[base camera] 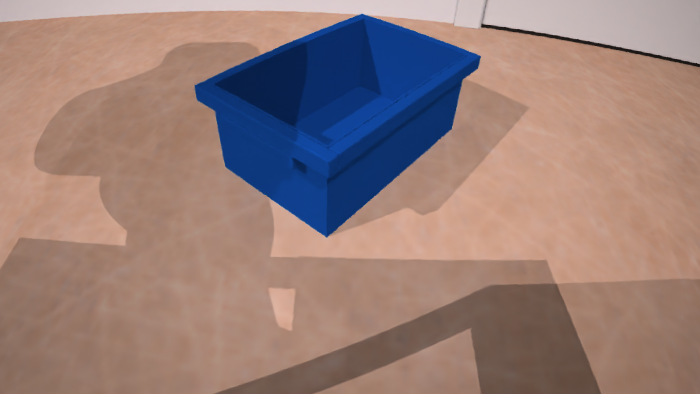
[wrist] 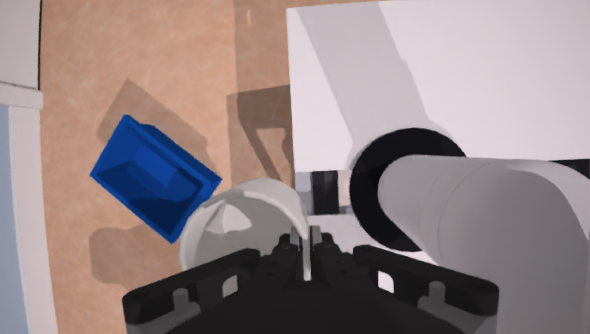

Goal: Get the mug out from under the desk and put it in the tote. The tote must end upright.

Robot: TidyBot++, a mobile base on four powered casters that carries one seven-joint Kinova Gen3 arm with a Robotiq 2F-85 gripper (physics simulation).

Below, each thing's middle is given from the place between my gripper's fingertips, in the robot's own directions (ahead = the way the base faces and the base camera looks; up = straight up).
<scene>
I see my gripper 3 cm short of the white mug (wrist: pixel 253 214), 1 cm to the right of it and 1 cm above it. Round my hand: blue tote (base camera: pixel 320 125) (43 cm ahead, 1 cm to the right, 50 cm below).
</scene>
